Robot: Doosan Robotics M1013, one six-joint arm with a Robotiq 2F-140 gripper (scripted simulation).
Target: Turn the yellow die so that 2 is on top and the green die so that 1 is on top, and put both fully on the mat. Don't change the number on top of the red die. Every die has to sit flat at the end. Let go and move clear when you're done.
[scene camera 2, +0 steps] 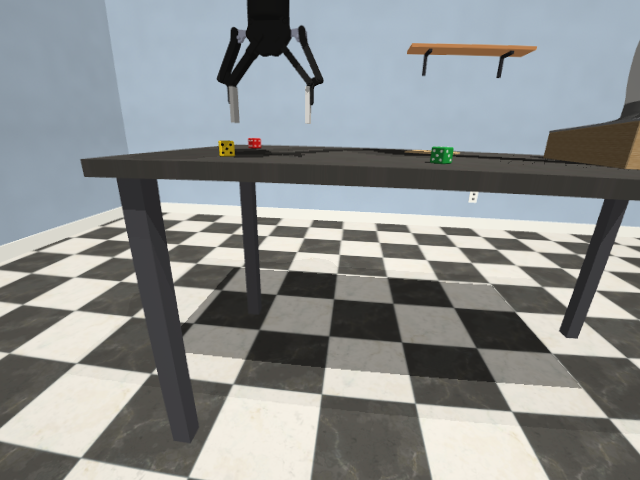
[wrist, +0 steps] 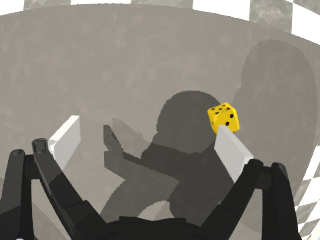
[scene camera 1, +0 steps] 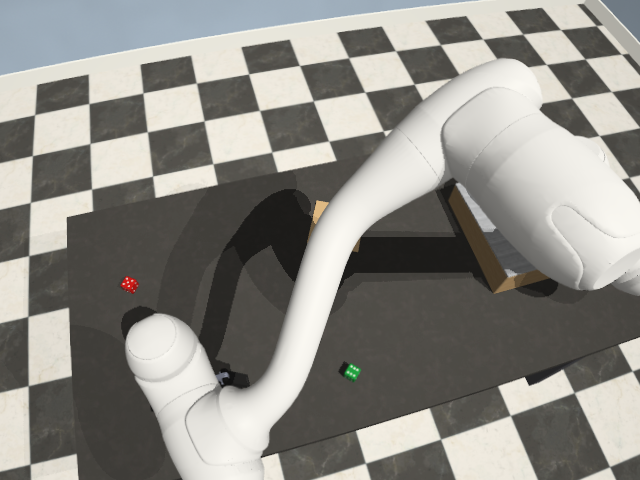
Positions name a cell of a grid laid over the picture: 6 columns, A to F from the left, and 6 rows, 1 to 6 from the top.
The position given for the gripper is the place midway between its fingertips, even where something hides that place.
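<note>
What you'd see here is the gripper (scene camera 2: C2), and the wrist view shows it too, with the gripper (wrist: C4) in that frame.
</note>
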